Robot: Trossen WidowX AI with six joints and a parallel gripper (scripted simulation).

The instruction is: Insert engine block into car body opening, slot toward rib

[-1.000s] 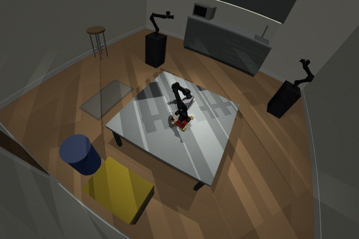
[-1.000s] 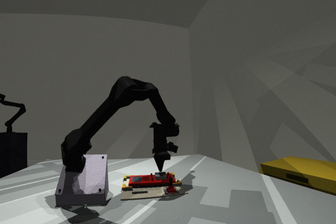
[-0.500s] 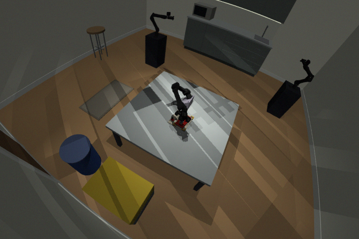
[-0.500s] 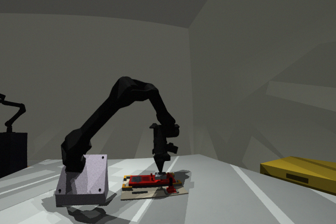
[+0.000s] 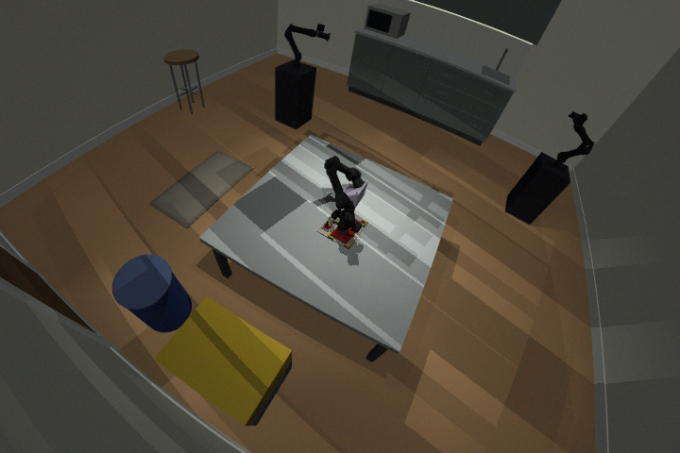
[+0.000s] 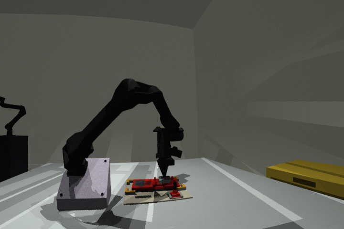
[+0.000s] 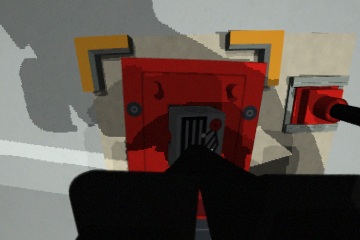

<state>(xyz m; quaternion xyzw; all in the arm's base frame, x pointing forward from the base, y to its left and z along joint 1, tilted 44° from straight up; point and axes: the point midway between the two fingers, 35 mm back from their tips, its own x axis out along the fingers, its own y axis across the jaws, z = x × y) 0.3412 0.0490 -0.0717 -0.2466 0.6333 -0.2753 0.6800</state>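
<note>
Now: the grey holder 20 mm ahead of my gripper tip, 110 mm to the right of it and 10 mm below it. Also, from my gripper tip: engine block 10 mm to the left, 20 mm below.
</note>
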